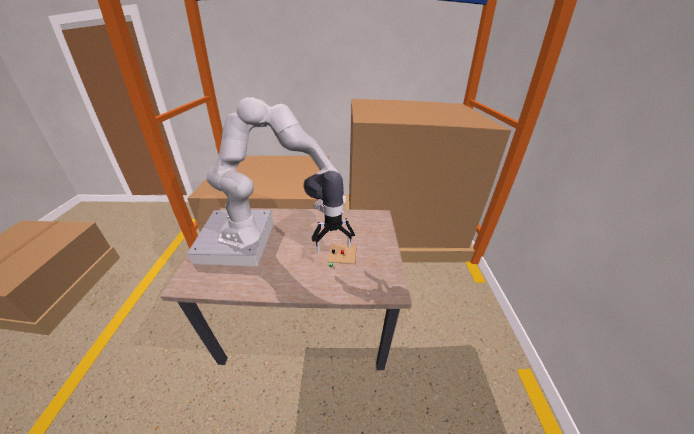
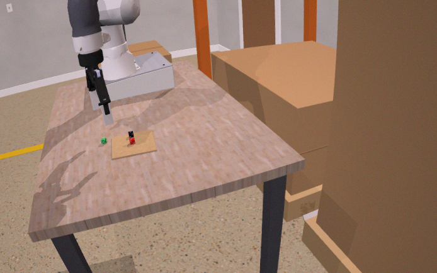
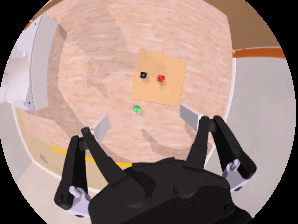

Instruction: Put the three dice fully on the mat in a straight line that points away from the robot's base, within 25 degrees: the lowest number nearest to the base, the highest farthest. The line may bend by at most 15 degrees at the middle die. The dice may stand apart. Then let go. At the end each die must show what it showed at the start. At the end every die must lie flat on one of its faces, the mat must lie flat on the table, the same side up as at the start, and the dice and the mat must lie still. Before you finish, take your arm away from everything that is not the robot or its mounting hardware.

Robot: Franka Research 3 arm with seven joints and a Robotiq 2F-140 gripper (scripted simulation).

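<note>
My gripper is now 10 mm past the green die, 20 mm to the left of it and 100 mm above it. Round my hand: tan mat 30 mm ahead, 80 mm to the left, 110 mm below; red die 30 mm ahead, 80 mm to the left, 100 mm below; black die 20 mm behind, 80 mm to the left, 100 mm below.
</note>
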